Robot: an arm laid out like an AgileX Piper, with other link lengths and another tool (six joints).
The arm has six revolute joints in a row. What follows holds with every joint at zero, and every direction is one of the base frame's.
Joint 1 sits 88.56 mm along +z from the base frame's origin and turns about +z.
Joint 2 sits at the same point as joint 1 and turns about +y.
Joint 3 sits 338.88 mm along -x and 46.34 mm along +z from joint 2 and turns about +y.
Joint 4 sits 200.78 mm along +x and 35.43 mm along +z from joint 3 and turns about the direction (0.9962, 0, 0.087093).
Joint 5 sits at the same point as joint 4 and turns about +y.
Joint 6 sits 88.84 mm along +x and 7.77 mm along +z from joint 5 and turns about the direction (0.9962, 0, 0.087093).
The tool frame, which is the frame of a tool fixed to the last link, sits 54.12 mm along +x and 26 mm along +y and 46.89 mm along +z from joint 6; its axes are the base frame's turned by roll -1.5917, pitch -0.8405 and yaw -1.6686 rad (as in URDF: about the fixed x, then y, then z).
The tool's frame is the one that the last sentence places.
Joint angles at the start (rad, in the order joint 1, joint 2, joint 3, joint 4, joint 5, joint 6):
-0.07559, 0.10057, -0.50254, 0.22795, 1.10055, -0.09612
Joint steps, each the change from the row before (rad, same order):
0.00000, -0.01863, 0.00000, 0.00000, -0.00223, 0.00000
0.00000, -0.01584, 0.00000, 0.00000, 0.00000, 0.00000
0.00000, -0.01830, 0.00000, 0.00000, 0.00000, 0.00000
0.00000, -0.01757, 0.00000, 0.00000, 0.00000, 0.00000
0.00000, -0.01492, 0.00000, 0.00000, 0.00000, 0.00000
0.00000, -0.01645, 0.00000, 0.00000, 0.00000, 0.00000
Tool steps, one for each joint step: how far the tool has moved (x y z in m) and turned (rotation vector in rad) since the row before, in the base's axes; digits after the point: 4 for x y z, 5 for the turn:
-0.0026, 0.0001, -0.0001, -0.00133, -0.02076, -0.00044
-0.0023, 0.0002, -0.0004, -0.00120, -0.01579, 0.00000
-0.0027, 0.0002, -0.0005, -0.00138, -0.01825, 0.00000
-0.0026, 0.0002, -0.0006, -0.00133, -0.01752, 0.00000
-0.0022, 0.0002, -0.0005, -0.00113, -0.01488, 0.00000
-0.0024, 0.0002, -0.0006, -0.00124, -0.01640, 0.00000

